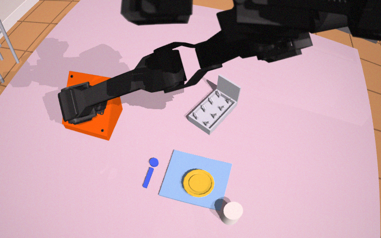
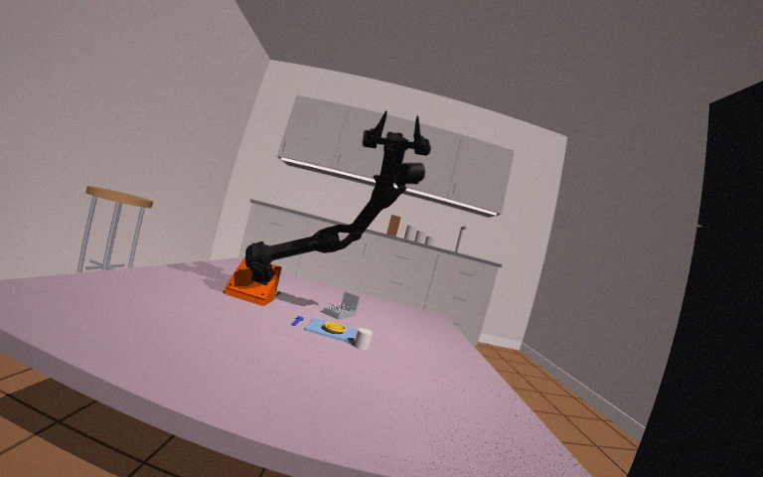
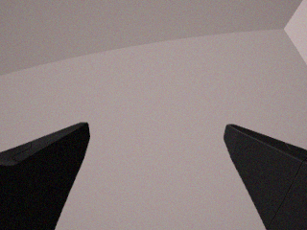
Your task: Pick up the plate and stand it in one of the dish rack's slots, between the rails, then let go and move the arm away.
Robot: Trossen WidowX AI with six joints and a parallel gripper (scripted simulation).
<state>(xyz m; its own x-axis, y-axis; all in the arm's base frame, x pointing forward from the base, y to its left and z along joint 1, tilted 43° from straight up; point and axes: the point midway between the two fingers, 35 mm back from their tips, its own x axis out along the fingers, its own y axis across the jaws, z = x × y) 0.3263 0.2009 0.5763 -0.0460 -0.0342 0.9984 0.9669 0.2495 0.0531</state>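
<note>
The yellow plate is 5 cm behind my gripper tip, 17 cm to the left of it and 63 cm below it. Round my gripper tip: blue spoon (17 cm behind, 17 cm to the left, 65 cm below); then white cup (5 cm ahead, 11 cm to the left, 62 cm below); then light blue mat (6 cm behind, 18 cm to the left, 65 cm below).
</note>
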